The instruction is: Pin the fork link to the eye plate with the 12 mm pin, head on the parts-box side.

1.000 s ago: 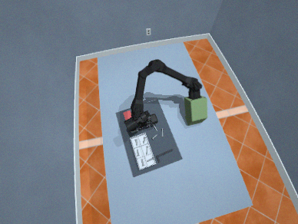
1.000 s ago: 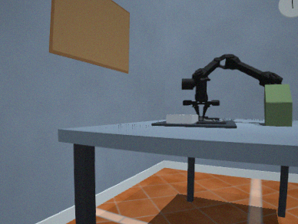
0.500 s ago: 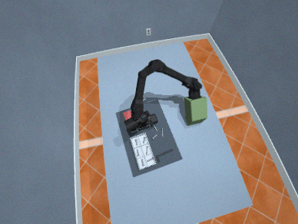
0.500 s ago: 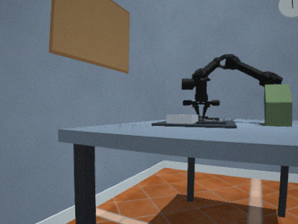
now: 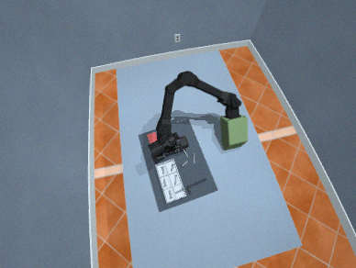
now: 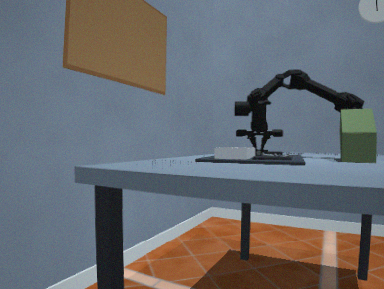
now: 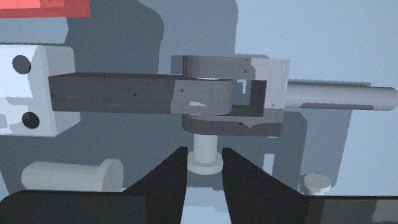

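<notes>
Now: the eye plate 30 mm to the right of my hand, 30 mm below it and 20 mm ahead of it. The rest, counted from my hand: thick headed pin 70 mm ahead, 30 mm below, 20 mm to the left; then dark mat 60 mm to the left, 50 mm below; then thin headed pin 70 mm behind, 40 mm to the left, 40 mm below.
</notes>
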